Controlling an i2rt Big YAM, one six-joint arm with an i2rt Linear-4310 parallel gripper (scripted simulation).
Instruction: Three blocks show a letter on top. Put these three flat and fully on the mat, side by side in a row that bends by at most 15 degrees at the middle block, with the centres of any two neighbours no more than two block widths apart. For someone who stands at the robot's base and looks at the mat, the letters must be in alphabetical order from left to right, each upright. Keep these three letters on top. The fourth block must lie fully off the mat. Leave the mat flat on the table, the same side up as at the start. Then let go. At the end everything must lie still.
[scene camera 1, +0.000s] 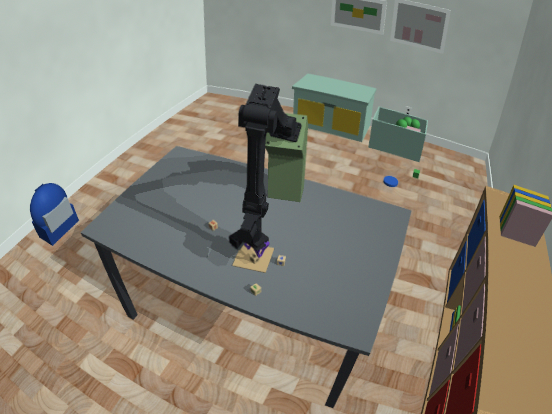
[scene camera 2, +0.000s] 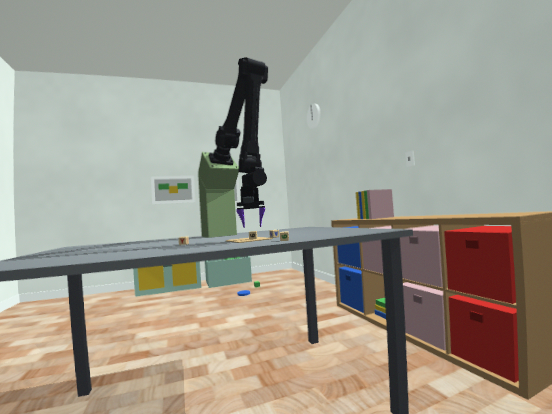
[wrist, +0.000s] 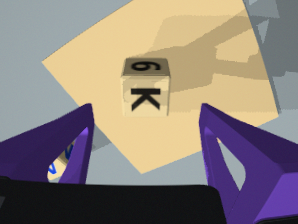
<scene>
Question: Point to my gripper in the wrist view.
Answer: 146, 112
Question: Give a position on a wooden block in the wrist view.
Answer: At 145, 82
</scene>
